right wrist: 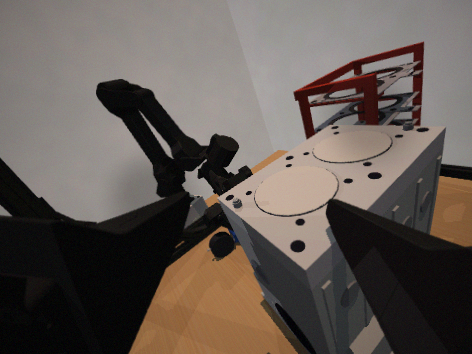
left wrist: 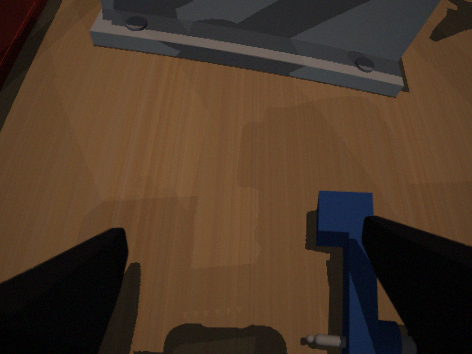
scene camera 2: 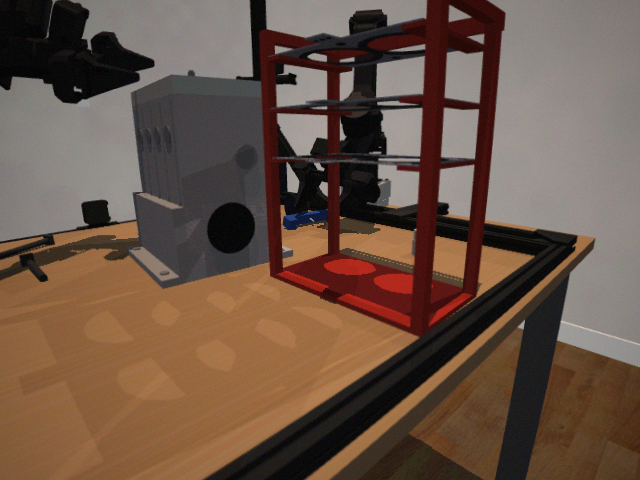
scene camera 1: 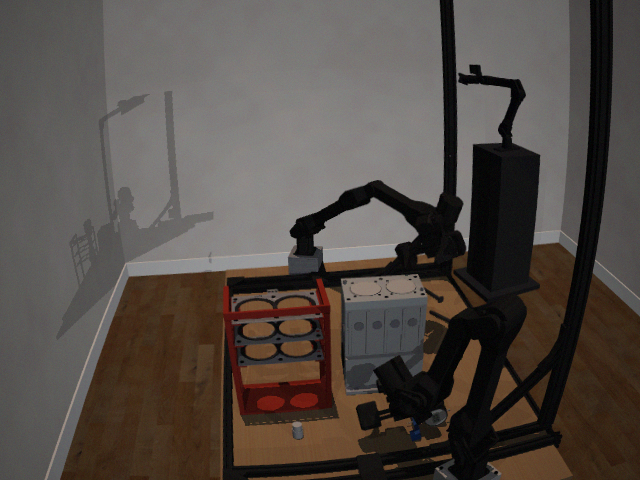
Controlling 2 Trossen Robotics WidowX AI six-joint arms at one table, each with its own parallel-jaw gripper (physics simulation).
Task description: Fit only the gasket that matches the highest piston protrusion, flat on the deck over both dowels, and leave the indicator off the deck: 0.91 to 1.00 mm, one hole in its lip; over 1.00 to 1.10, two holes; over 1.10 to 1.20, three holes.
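Frame: origin at the left arm's base, x ahead, y left, z up, level; metres.
Where they show: left gripper, fingertip midpoint: [left wrist: 247, 235] [scene camera 2: 311, 214]; right gripper, fingertip midpoint: [right wrist: 258, 202] [scene camera 2: 147, 70] [scene camera 1: 420, 266]; left arm's base, origin of the base link: [scene camera 1: 468, 471]; right arm's base, origin of the base link: [scene camera 1: 305, 251].
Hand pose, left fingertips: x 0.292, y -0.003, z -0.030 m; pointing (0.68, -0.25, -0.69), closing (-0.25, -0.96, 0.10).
Note:
Things, the pixels of their top centre, and the offset from my left fingertips. "spot": a spot on its surface instead. Level surfaces: height alone.
- bottom, surface spot: [scene camera 2: 310, 158] spot: dx +0.249, dy +0.133, dz +0.119 m
- red rack, middle of its top: [scene camera 2: 373, 20] [scene camera 1: 274, 295] [right wrist: 359, 66] dx +0.205, dy +0.184, dz +0.257 m
- engine block's deck, its level: dz +0.212 m
- blue indicator, middle of its top: [scene camera 2: 299, 194] [scene camera 1: 430, 406] [right wrist: 222, 232] dx -0.060, dy -0.059, dz +0.024 m
- small white cylinder, middle of its top: [scene camera 1: 296, 424] dx +0.057, dy +0.215, dz +0.005 m
Three gaskets, top [scene camera 1: 273, 298] [scene camera 2: 294, 52], middle [scene camera 1: 279, 331] [scene camera 2: 330, 104] and bottom [scene camera 1: 279, 352] [scene camera 2: 310, 158], lie in the red rack [scene camera 1: 320, 348] [scene camera 2: 433, 206]. Their lip holes are too small to count. The engine block's deck [scene camera 1: 383, 293] [right wrist: 275, 225] is bare, with two dowels [right wrist: 237, 203] [right wrist: 408, 126] and two pale piston tops. The blue indicator [scene camera 1: 416, 434] [scene camera 2: 305, 219] [left wrist: 345, 215] [right wrist: 233, 236] lies on the table. My left gripper [left wrist: 247, 235] is open above the table, its right-hand finger overlapping the indicator. My right gripper [scene camera 2: 145, 70] [right wrist: 258, 202] is open and empty, above and beside the block.
A small white cylinder [scene camera 1: 297, 430] stands on the table in front of the rack. Two dark bolts lie beyond the block. The black table frame [scene camera 1: 361, 458] [scene camera 2: 387, 382] borders the work area. The block's foot flange [left wrist: 240, 47] crosses the top of the left wrist view.

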